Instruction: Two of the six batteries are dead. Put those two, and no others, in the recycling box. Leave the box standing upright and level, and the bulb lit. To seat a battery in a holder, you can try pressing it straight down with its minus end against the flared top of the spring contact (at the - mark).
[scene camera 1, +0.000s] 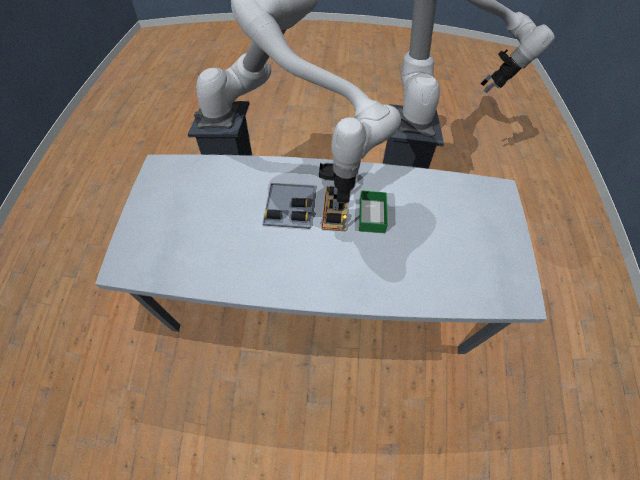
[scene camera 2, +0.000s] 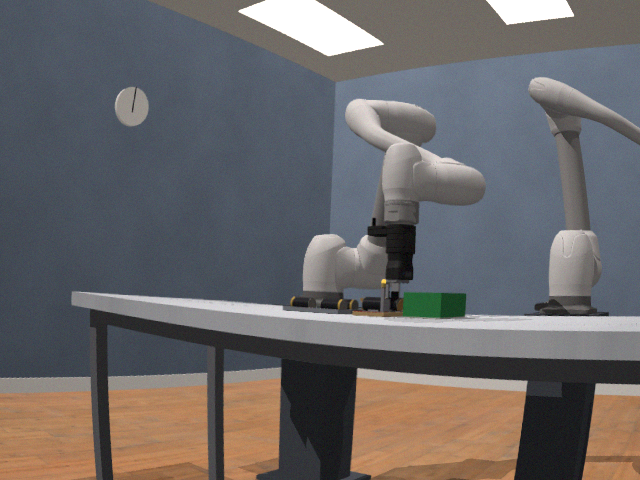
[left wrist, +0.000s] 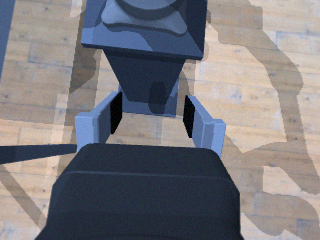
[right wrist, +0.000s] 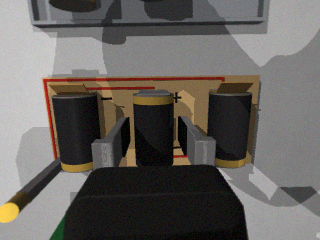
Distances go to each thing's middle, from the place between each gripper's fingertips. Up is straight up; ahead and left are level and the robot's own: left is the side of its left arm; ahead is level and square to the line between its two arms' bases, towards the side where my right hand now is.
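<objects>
My right gripper is 1 cm past the grey tray (scene camera 1: 279, 197), 18 cm to the left of it and 4 cm above it. As for the green recycling box (scene camera 2: 415, 305), that's 3 cm ahead of my right hand, 14 cm to the left of it and 3 cm below it.
From my left hand, the green recycling box is 560 mm to the right and 600 mm ahead, and it's 250 mm below. The grey tray is 570 mm ahead of that left hand, 880 mm to the right of it and 260 mm below it.
</objects>
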